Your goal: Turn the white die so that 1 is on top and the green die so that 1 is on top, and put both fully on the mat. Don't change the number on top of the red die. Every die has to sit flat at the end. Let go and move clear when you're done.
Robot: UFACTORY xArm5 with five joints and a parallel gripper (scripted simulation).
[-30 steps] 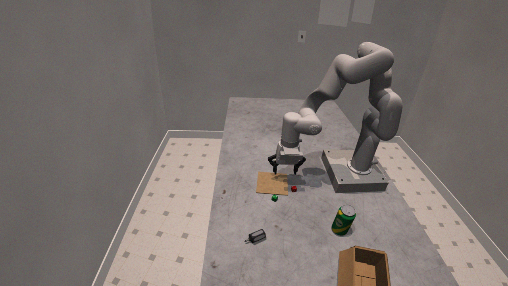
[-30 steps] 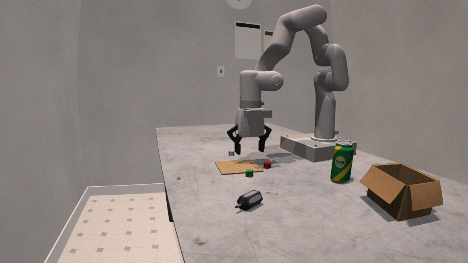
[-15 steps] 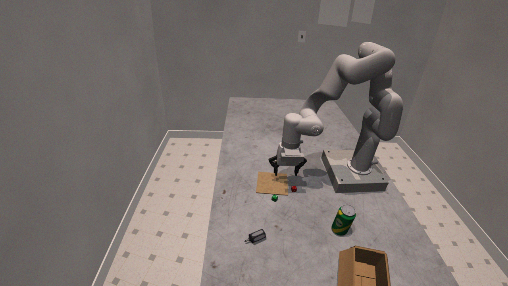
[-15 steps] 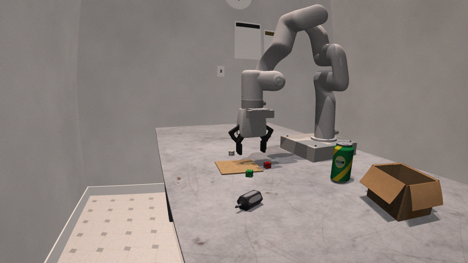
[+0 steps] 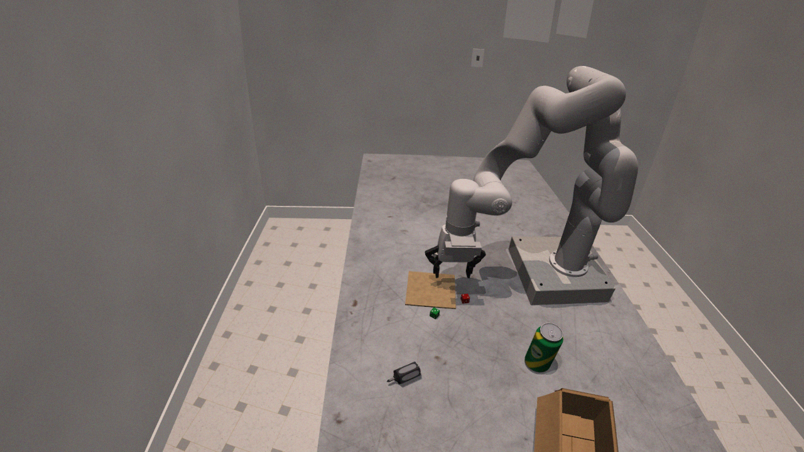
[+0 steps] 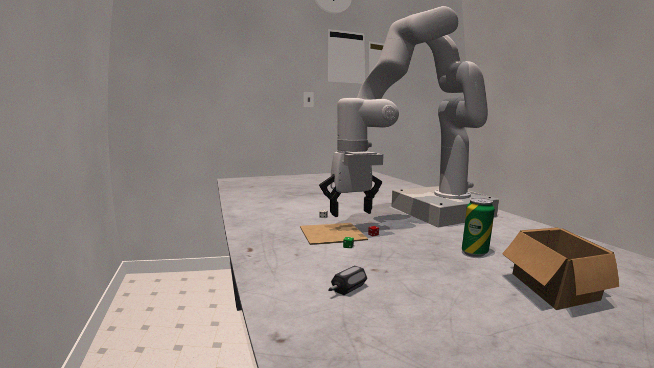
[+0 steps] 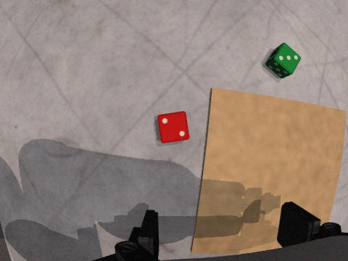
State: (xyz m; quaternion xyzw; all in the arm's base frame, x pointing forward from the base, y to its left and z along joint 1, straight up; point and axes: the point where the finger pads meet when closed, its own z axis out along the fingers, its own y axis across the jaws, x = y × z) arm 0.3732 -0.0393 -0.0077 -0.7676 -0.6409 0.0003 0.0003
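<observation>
Right now the tan mat is 6 cm ahead of my hand, 1 cm to the left of it and 5 cm below it. From my hand the other things lie so: green die 8 cm ahead, 11 cm to the left, 4 cm below; red die 2 cm behind, 7 cm to the left, 4 cm below; white die 1 cm ahead, 14 cm to the right, 4 cm below.
</observation>
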